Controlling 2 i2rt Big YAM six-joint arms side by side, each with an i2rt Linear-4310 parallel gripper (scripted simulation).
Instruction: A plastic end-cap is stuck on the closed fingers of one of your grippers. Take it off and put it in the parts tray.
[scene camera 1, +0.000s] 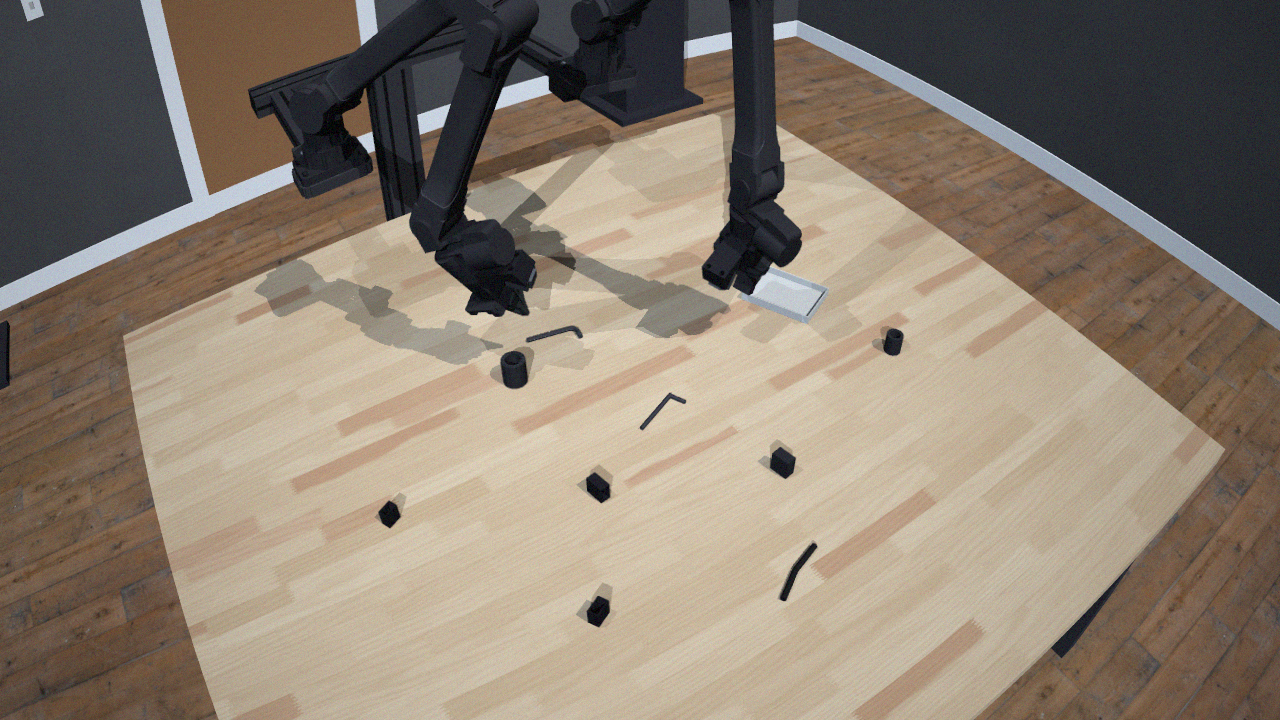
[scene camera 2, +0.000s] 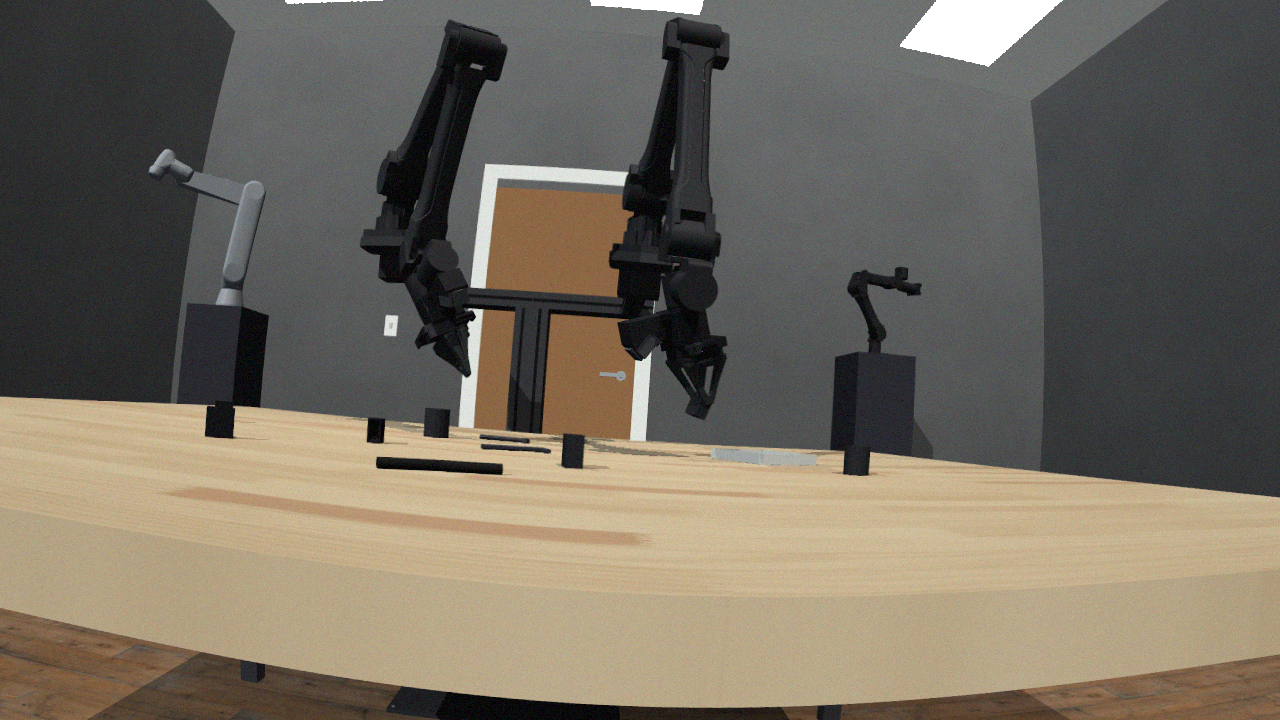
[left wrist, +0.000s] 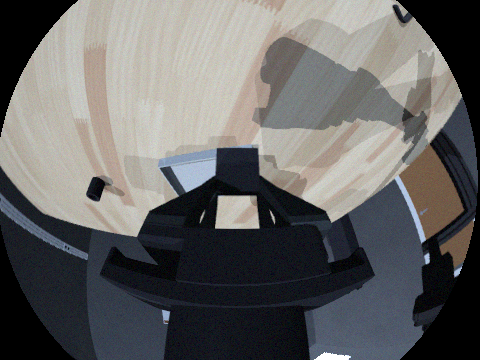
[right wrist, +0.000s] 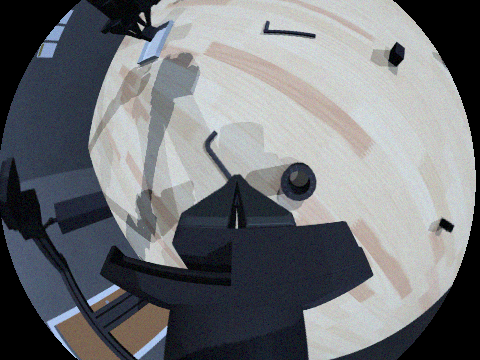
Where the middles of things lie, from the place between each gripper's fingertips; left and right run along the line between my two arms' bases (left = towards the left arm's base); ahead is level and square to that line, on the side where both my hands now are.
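Scene:
Relative to the small black end-cap (left wrist: 237, 169), my left hand (scene camera 2: 703, 403) is 1 cm above it and 1 cm to the left of it. Counted from my left hand, the cylinder (scene camera 2: 856, 458) is 23 cm ahead, 16 cm to the left and 8 cm below; the parts tray (scene camera 1: 780, 288) is 10 cm to the left and 9 cm below. Going by its middle, the parts tray is nearer to my left hand than to my right hand.
The small black end-cap is 37 cm to the left of my right hand (scene camera 2: 468, 376), 12 cm ahead of it and 3 cm below it. From the same right hand, the cylinder is 55 cm to the left, 35 cm ahead and 10 cm below, and the parts tray 48 cm to the left, 12 cm ahead and 11 cm below. By its middle, the cylinder is nearer to my left hand than to my right hand.

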